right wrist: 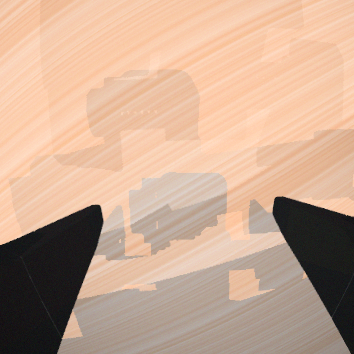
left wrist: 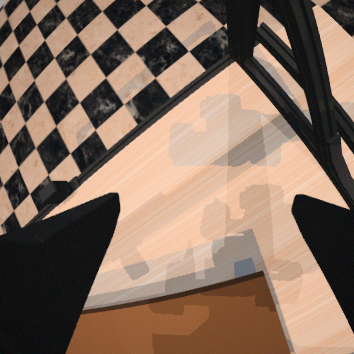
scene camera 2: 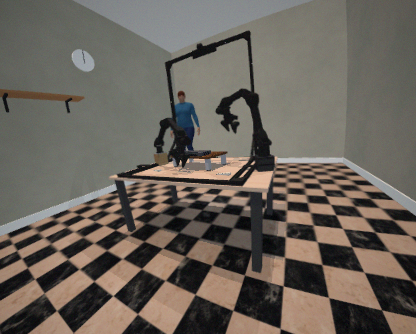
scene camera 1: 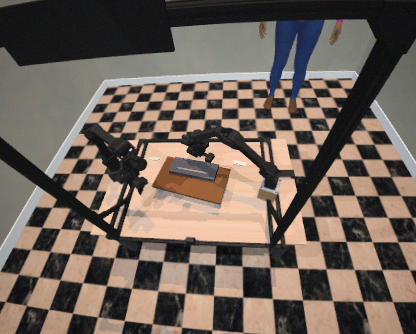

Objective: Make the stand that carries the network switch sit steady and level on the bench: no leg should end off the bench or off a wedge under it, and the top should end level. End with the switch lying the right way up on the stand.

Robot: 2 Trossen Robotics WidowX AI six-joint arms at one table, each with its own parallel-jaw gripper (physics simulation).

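Pixels of known places: left gripper, fingertip midpoint: [left wrist: 207, 201] [scene camera 2: 232, 132] [scene camera 1: 135, 191]; right gripper, fingertip midpoint: [right wrist: 189, 209] [scene camera 2: 180, 167] [scene camera 1: 202, 159]; left arm's base, link origin: [scene camera 2: 264, 155] [scene camera 1: 115, 167]; right arm's base, link origin: [scene camera 2: 160, 152] [scene camera 1: 270, 183].
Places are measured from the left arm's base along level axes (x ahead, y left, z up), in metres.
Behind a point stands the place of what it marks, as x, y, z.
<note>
The stand's brown top [scene camera 1: 190, 191] @[0.432, -0.361, 0.014] [scene camera 2: 219, 154] @[0.281, -0.164, 0.008] [left wrist: 130, 332] @[0.409, -0.329, 0.014] is raised over the bench on pale legs; a bluish leg [left wrist: 244, 266] @[0.245, -0.249, -0.050] shows at one corner in the left wrist view. The views are too small to tell whether the top is level. The dark grey switch [scene camera 1: 194, 169] @[0.493, -0.242, 0.044] [scene camera 2: 201, 152] @[0.404, -0.109, 0.041] lies on the far part of the top in scene camera 1. Two small white pieces [scene camera 1: 154, 158] @[0.255, 0.045, -0.078] [scene camera 1: 239, 163] @[0.800, -0.213, -0.081] lie on the bench behind the stand. My left gripper [scene camera 1: 142, 175] [scene camera 2: 230, 129] @[0.166, -0.343, 0.153] [left wrist: 207, 201] @[0.166, -0.343, 0.153] is open and empty, high above the bench. My right gripper [scene camera 1: 201, 152] @[0.573, -0.115, -0.052] [scene camera 2: 180, 164] @[0.573, -0.115, -0.052] [right wrist: 189, 209] @[0.573, -0.115, -0.052] is open and empty, behind the switch.
A tan box [scene camera 1: 267, 194] @[0.837, -0.520, -0.006] [scene camera 2: 160, 158] @[0.853, -0.429, -0.018] stands by the right arm's base. A black frame [scene camera 1: 190, 241] @[0.356, -0.619, -0.034] runs around the bench [scene camera 1: 200, 225] @[0.429, -0.534, -0.086], with posts rising at its corners. A person [scene camera 1: 297, 55] [scene camera 2: 185, 115] stands beyond the bench.
</note>
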